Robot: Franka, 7 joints.
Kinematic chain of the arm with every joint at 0, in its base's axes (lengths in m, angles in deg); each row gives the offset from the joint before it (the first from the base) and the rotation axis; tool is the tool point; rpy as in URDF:
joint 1: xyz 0 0 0.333 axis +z
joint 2: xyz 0 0 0 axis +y
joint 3: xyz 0 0 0.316 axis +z
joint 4: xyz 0.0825 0 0 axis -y
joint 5: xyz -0.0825 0 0.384 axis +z
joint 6: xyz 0 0 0 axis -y
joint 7: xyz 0.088 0 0 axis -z
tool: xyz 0 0 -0.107 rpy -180 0 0
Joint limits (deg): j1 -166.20..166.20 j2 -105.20..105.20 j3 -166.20..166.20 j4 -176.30..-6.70 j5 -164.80..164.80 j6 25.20..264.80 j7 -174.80..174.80
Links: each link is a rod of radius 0.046 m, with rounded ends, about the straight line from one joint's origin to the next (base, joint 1, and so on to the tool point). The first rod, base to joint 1, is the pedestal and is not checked.
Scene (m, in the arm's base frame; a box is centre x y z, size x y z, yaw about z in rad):
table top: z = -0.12
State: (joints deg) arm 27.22 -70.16 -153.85 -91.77 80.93 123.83 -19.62
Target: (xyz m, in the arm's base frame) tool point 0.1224 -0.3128 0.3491
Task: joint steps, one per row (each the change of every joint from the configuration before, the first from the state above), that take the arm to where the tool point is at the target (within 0.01 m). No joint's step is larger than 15 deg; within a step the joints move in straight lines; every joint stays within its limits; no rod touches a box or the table.
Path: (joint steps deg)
1: -4.59 -3.33 9.83 -13.00 -2.57 -7.20 0.00
2: -4.58 -3.34 9.83 -13.00 -2.56 -7.20 0.00
3: -4.59 -3.33 9.83 -13.00 -2.57 -7.20 0.00
4: -4.59 -3.33 9.83 -13.00 -2.56 -7.20 0.00
5: -4.58 -3.34 9.83 -13.00 -2.57 -7.19 0.00

